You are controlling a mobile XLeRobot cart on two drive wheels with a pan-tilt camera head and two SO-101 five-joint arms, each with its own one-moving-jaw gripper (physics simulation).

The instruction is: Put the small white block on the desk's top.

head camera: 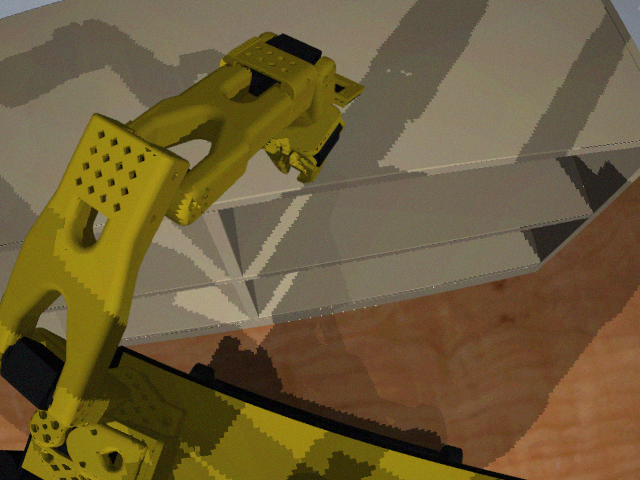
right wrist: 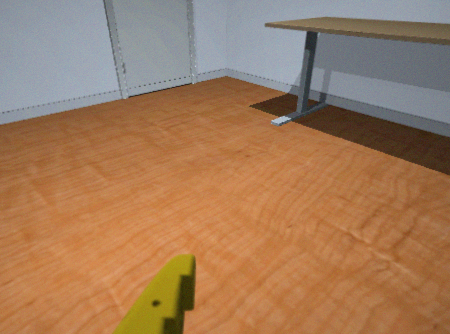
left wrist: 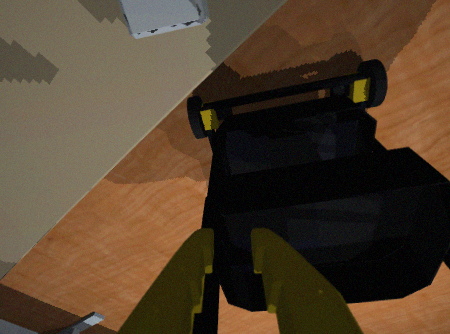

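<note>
The small white block sits on the desk's beige top, close to its edge, at the upper rim of the left wrist view. In the head view the block is hidden, and the folded yellow left arm stands in front of the desk. My left gripper is shut and empty. It is drawn back from the block and points down over the robot's black base. My right gripper shows only one notched jaw, so it is fully open, low over the wooden floor.
The robot's black base with its wheels stands on the wooden floor right beside the desk edge. In the right wrist view a desk on a grey leg stands by the far wall, with a door to its left.
</note>
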